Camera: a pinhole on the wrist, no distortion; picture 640 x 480 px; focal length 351.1 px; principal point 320.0 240.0 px. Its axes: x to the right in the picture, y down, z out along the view. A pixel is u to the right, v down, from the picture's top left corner.
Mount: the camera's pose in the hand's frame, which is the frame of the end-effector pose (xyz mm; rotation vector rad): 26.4 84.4 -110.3 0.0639 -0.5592 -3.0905
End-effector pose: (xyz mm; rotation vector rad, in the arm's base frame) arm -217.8 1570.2 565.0 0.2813 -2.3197 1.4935
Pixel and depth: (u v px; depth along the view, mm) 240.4 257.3 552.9
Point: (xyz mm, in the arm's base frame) -509.1 1297.9 249.2
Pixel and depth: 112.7 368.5 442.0
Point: -567.3 1279.8 461.5
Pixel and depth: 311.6 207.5 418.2
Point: -384.0 1439.8 250.5
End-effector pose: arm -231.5 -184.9 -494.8 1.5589 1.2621 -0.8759
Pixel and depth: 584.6 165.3 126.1
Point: -98.8 -211.7 -392.4
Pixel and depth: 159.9 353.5 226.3
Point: -108.8 -275.4 -627.3
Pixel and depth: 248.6 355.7 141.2
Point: -131.6 -211.1 -533.3
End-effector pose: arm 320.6 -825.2 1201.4 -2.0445 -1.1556 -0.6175
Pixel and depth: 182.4 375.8 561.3
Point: 530.5 -352.7 1006.1
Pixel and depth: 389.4 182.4 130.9
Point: 449.3 -878.7 1145.1
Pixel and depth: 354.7 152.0 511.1
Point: 653.3 -740.8 835.4
